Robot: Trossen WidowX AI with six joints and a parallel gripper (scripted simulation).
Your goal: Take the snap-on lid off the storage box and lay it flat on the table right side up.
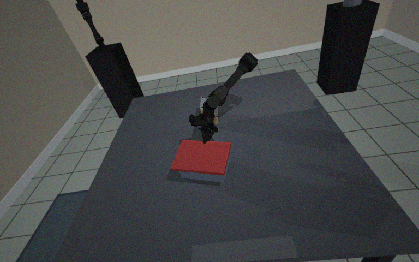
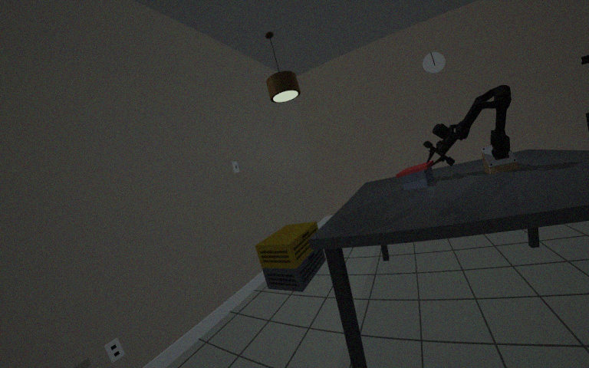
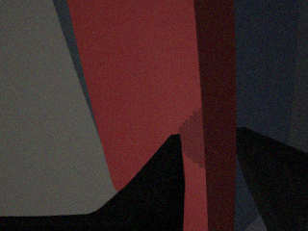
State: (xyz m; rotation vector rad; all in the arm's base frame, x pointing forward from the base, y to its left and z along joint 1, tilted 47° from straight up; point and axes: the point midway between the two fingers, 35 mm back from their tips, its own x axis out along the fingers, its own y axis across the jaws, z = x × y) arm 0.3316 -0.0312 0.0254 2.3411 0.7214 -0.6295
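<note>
My gripper tip is now 7 cm short of the red lid and 2 cm to the left of it. From my gripper tip the other things lie so: storage box (7 cm ahead, 6 cm below, 2 cm to the right).
</note>
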